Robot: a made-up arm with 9 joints.
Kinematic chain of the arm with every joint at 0, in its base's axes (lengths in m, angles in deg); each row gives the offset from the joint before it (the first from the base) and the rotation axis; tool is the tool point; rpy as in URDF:
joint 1: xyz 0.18 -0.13 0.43 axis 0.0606 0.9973 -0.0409
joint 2: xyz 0.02 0 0.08 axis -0.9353 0.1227 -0.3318
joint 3: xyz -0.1 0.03 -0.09 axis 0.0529 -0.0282 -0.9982
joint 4: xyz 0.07 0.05 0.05 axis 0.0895 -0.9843 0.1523
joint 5: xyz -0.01 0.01 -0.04 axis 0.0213 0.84 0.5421
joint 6: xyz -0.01 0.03 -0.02 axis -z
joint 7: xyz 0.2 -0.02 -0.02 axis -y
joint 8: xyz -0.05 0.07 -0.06 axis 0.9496 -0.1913 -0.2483
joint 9: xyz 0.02 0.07 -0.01 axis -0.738 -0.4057 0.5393
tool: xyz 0.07 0.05 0.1 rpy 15 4.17 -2.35
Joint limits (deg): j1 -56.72..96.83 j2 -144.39..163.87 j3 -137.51..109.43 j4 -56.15..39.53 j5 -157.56..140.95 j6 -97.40..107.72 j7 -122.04..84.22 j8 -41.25..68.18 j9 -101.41..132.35
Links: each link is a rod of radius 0.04 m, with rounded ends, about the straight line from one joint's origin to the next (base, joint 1, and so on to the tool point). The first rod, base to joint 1, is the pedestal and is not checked.
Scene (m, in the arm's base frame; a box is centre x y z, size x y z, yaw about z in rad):
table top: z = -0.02
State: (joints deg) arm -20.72 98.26 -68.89 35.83 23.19 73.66 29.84 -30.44 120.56
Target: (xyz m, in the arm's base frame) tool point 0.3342 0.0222 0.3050
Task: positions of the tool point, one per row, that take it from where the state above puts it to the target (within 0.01 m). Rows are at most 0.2 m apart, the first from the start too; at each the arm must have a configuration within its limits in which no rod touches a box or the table.
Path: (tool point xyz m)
1: 0.3004 -0.3379 0.1214
2: 0.3499 -0.1885 0.1231
3: 0.3605 -0.0546 0.1923
4: 0.3342 0.0222 0.3050

